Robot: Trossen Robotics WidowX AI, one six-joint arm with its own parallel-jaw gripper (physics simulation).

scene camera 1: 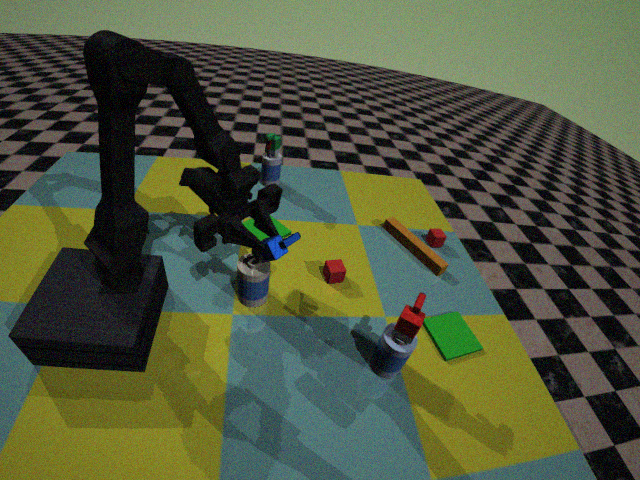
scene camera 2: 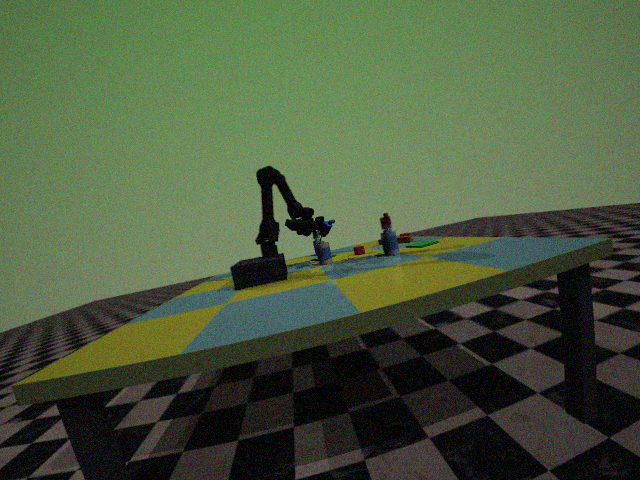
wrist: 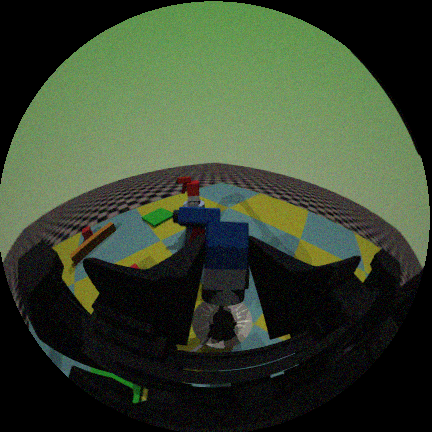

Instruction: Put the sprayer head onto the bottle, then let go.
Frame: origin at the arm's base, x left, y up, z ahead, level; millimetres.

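Seen in the pictures: gripper, fingertip midpoint: [scene camera 1: 272, 244] [scene camera 2: 325, 225] [wrist: 225, 240]; arm's base at its link origin: [scene camera 1: 121, 279] [scene camera 2: 269, 256].
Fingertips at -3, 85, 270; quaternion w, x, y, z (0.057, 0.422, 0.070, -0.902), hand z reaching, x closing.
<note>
Pixels of each thing's top centre, then the offset from my fingertips to it, as dx, dy, dz. "pt": a spot on its surface instead.
- blue sprayer head at a spot on its surface: [wrist: 227, 255] pt +12, -1, -10
- bottle at its top centre: [scene camera 1: 419, 308] [wrist: 189, 176] [scene camera 2: 384, 213] -153, -2, +218
- orange bar at its top centre: [scene camera 1: 415, 240] [wrist: 90, 237] [scene camera 2: 394, 237] +172, -144, +416
My gripper [scene camera 1: 267, 241] [scene camera 2: 322, 226] [wrist: 225, 240] is shut on the blue sprayer head [scene camera 1: 276, 249] [scene camera 2: 328, 225] [wrist: 227, 255], whose nozzle points away from the arm. The open bottle, white with a blue band [scene camera 1: 253, 287] [scene camera 2: 324, 254], stands upright below the head. In the wrist view its pale round top [wrist: 244, 321] shows below the head's grey collar, with the dark mouth in its middle. The head is a little above the bottle, with the collar apart from its top. Whether the dip tube is inside the mouth is hard to tell.
A bottle [scene camera 1: 393, 352] [scene camera 2: 389, 243] with a red sprayer head stands in front right; another [scene camera 1: 271, 169] with a green top stands behind the arm. Red cubes [scene camera 1: 334, 271] [scene camera 1: 435, 237], an orange bar [scene camera 1: 415, 246] and green plates [scene camera 1: 452, 335] [scene camera 1: 281, 227] lie on the table.
</note>
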